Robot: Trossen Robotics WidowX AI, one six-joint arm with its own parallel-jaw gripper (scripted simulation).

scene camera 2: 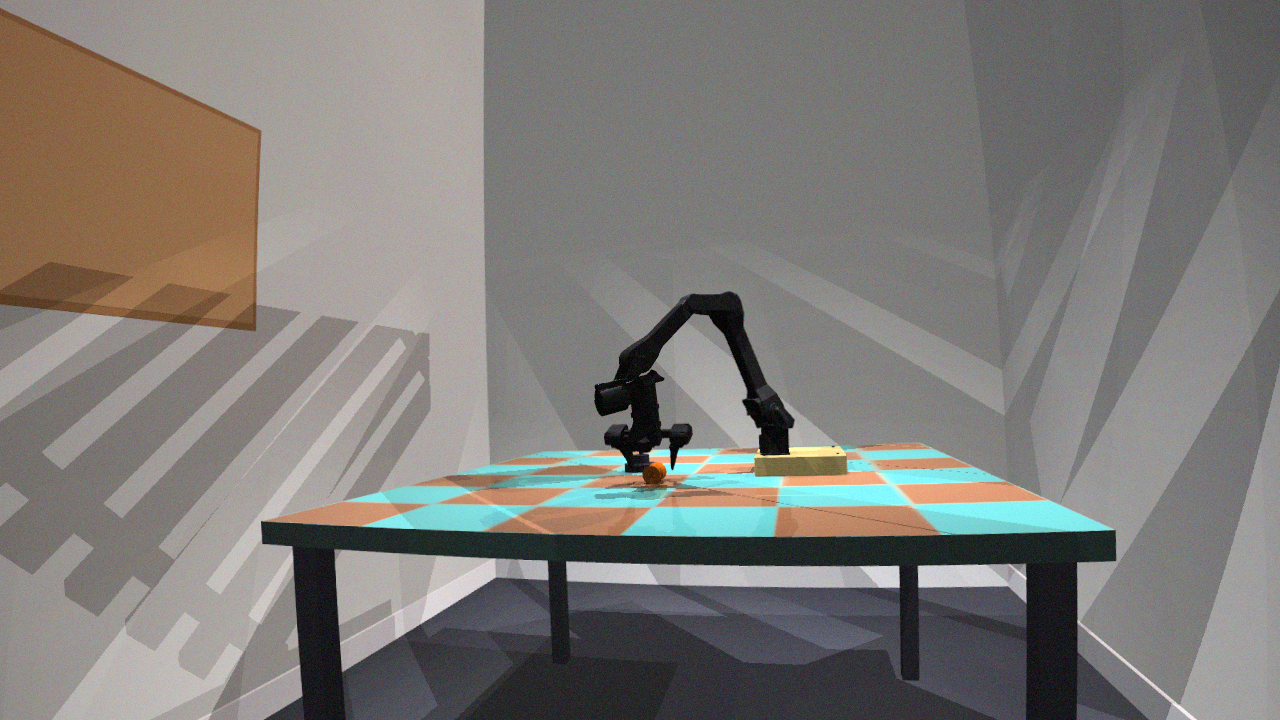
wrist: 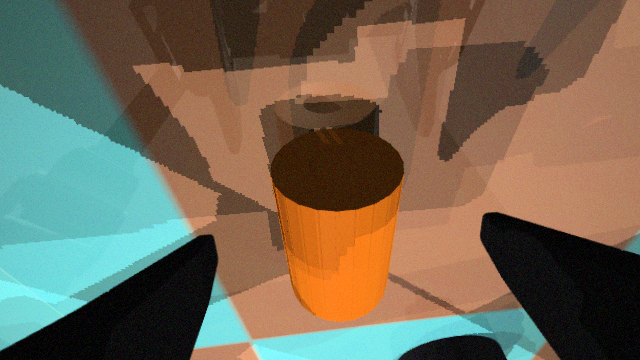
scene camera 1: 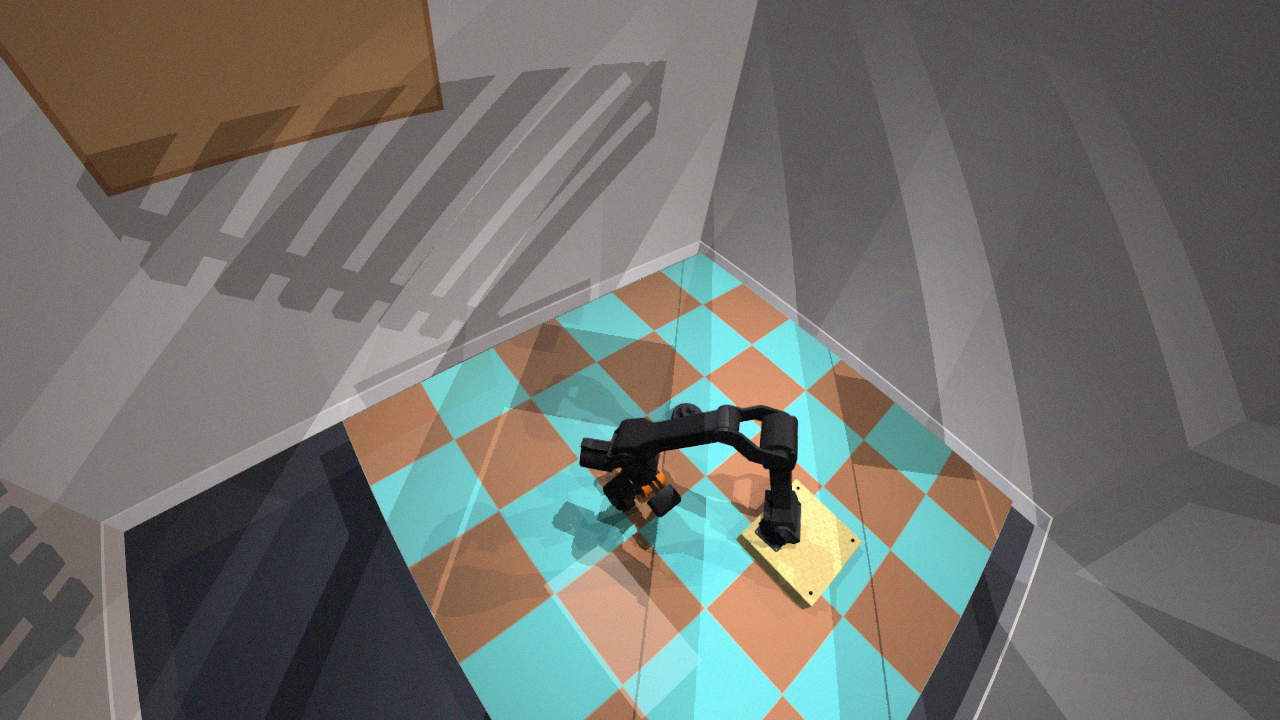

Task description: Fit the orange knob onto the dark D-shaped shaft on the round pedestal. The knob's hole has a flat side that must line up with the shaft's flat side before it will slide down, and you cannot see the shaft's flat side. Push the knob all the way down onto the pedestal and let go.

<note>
My gripper (scene camera 2: 652, 469) is open, holding nothing. Also in view: an orange knob (wrist: 337, 191).
My gripper also shows in the wrist view (wrist: 349, 235) and in scene camera 1 (scene camera 1: 648, 482).
</note>
